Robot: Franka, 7 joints.
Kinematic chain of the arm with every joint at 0, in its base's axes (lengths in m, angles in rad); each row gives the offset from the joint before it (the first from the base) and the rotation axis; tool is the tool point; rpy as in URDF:
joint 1: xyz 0 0 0.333 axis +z
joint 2: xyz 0 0 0 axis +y
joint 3: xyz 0 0 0.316 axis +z
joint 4: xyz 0.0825 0 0 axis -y
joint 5: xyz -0.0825 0 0.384 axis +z
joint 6: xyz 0 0 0 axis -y
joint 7: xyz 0.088 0 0 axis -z
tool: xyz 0 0 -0.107 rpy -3.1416 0 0
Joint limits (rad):
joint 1: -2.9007..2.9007
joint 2: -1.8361..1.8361
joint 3: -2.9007..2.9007
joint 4: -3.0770..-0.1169
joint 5: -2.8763..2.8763
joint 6: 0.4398..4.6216
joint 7: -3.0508..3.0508
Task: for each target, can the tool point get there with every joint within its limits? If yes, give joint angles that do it. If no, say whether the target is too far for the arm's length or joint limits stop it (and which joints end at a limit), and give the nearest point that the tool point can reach.
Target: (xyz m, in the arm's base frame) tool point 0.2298 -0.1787 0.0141
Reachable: yes | joints 0.8146 1.3759 -0.7247 -2.3569 -0.0710 1.7988 -0.6197
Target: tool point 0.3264 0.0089 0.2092
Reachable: yes | joints -1.9362 0.0179 2.0346 -2.6749 -0.3690 1.9255 1.7795
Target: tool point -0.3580 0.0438 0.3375
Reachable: yes | joints -2.3850 -0.7118 -1.0937 -2.7944 1.2741 2.2245 -0.0444
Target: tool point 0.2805 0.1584 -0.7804
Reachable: no: too far | nearest point 0.2656 0.1500 -0.3603 | short by 0.420 m
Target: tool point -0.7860 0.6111 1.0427
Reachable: no: too far | nearest point -0.5515 0.4288 0.8310 | short by 0.365 m
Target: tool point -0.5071 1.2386 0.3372
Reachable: no: too far | nearest point -0.3250 0.7939 0.3357 | short by 0.481 m
